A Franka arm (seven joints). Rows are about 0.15 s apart.
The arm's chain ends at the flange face. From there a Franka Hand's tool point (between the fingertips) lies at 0.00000 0.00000 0.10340 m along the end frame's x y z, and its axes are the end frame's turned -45 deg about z.
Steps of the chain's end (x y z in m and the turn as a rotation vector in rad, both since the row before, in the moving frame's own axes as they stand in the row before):
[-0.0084, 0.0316, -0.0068, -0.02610, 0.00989, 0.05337]
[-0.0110, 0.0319, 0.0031, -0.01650, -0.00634, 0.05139]
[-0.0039, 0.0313, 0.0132, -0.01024, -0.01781, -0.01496]
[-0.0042, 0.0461, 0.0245, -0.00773, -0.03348, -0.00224]
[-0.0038, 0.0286, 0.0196, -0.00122, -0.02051, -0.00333]
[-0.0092, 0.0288, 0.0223, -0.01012, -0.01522, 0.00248]
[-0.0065, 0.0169, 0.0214, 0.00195, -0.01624, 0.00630]
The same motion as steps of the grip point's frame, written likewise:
[-0.0295, 0.0190, -0.0068, -0.02545, -0.01146, 0.05337]
[-0.0320, 0.0155, 0.0031, -0.00718, -0.01615, 0.05139]
[-0.0269, 0.0188, 0.0132, 0.00535, -0.01983, -0.01496]
[-0.0386, 0.0277, 0.0244, 0.01821, -0.02914, -0.00224]
[-0.0245, 0.0161, 0.0196, 0.01364, -0.01537, -0.00333]
[-0.0287, 0.0135, 0.0223, 0.00361, -0.01792, 0.00248]
[-0.0176, 0.0060, 0.0214, 0.01286, -0.01010, 0.00630]

